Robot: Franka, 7 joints.
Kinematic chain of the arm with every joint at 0, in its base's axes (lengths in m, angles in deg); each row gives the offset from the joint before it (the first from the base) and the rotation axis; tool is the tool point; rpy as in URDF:
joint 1: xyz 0 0 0.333 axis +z
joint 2: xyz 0 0 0 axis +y
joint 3: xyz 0 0 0.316 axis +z
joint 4: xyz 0.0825 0 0 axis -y
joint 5: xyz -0.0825 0 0.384 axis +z
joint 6: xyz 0 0 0 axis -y
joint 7: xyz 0.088 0 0 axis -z
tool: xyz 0 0 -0.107 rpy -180 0 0
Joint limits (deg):
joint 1: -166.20..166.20
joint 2: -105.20..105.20
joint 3: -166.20..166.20
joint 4: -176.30..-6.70
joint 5: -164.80..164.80
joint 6: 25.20..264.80
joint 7: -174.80..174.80
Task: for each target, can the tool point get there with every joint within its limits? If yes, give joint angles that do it. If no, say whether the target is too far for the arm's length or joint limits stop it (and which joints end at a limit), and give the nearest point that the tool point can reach.
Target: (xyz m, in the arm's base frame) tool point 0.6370 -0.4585 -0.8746
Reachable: no: too far | nearest point 0.4165 -0.2998 -0.3085 | short by 0.628 m
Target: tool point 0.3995 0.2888 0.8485
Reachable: yes | joints -18.39 21.53 76.04 -81.40 -8.46 239.98 26.55
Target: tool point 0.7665 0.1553 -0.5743
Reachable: no: too far | nearest point 0.5674 0.1150 -0.2709 | short by 0.365 m
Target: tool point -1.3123 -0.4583 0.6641
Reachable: no: too far | nearest point -0.7879 -0.2752 0.5318 | short by 0.571 m
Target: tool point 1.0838 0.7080 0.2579
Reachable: no: too far | nearest point 0.7170 0.4684 0.2833 | short by 0.439 m
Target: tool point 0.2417 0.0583 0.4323
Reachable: yes | joints -85.77 82.09 107.51 -143.94 10.51 50.68 104.24
